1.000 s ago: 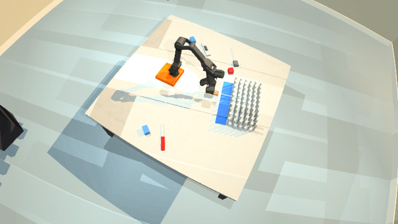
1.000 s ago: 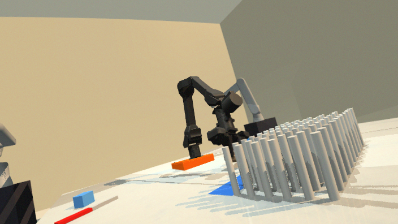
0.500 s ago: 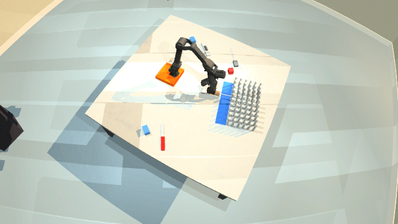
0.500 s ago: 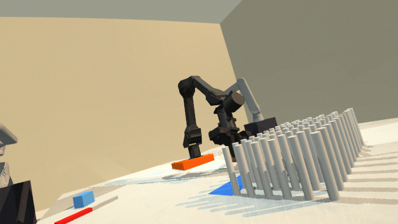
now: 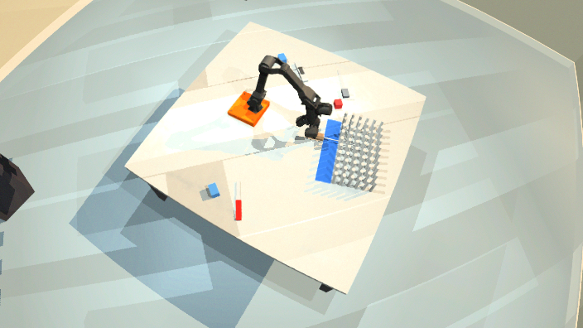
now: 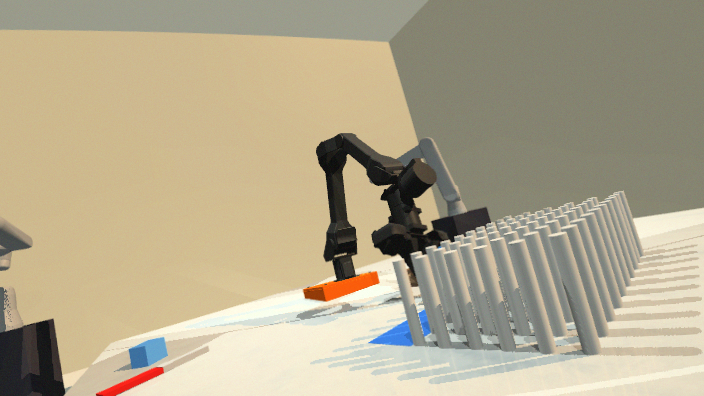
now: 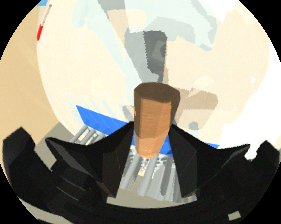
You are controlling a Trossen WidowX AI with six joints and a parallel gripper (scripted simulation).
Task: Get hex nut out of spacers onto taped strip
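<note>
Right now my gripper tip is 10 cm short of the blue taped strip and 4 cm above it. Also, from my gripper tip: flat tool 33 cm behind, 34 cm to the left, 2 cm below; then hook tool 10 cm ahead, 4 cm to the left; then red block 2 cm behind, 27 cm to the left, 2 cm below.
</note>
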